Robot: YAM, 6 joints.
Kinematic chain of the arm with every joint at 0, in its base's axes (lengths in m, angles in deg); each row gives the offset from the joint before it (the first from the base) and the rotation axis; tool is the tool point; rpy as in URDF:
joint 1: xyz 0 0 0.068 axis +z
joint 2: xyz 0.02 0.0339 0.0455 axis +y
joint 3: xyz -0.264 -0.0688 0 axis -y
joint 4: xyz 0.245 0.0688 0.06 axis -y
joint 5: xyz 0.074 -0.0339 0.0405 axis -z
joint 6: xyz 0.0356 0 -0.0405 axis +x
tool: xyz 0 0 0 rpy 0 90 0
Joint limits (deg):
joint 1: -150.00..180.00
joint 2: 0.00..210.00
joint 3: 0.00..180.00
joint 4: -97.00..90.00
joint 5: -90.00..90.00
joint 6: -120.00..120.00
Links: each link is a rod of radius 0.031 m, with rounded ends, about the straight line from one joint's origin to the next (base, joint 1, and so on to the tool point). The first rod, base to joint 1, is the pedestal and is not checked.
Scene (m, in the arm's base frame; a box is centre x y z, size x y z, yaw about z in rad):
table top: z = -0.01
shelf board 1: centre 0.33 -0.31 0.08 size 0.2 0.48 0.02 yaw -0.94
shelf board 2: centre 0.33 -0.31 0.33 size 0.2 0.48 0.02 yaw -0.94
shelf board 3: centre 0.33 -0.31 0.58 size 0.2 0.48 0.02 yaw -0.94
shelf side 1: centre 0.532 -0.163 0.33 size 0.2 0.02 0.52 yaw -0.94
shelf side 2: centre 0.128 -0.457 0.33 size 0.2 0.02 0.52 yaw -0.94
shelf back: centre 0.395 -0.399 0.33 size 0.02 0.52 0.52 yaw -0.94
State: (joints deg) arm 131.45 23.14 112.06 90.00 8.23 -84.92
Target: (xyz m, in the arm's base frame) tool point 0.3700 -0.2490 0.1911
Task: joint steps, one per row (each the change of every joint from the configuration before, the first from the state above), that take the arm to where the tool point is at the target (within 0.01 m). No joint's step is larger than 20 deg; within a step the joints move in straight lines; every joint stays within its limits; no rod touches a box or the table.
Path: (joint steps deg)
1: 1.05 -3.76 -15.14 0.00 0.67 0.00
2: 1.06 -3.76 -15.13 0.00 0.68 0.00
3: 1.05 -3.76 -15.14 0.00 0.67 0.00
4: -18.77 9.32 -5.87 -1.85 1.35 0.00
5: -18.77 9.33 -5.88 -1.84 1.35 0.00
6: -18.78 9.33 -5.87 -1.85 1.35 0.00
7: -18.77 9.32 -5.88 -1.84 1.34 0.00
8: -18.77 9.33 -5.87 -1.85 1.35 0.00
9: -18.78 9.32 -5.88 -1.85 1.35 0.00
10: -18.77 9.33 -5.87 -1.84 1.35 0.00
11: -18.77 9.33 -5.88 -1.85 1.34 0.00
12: -5.60 11.25 14.90 -3.10 -0.36 0.00
13: -5.61 11.26 14.89 -3.10 -0.36 0.00
14: -5.60 11.25 14.90 -3.11 -0.37 0.00

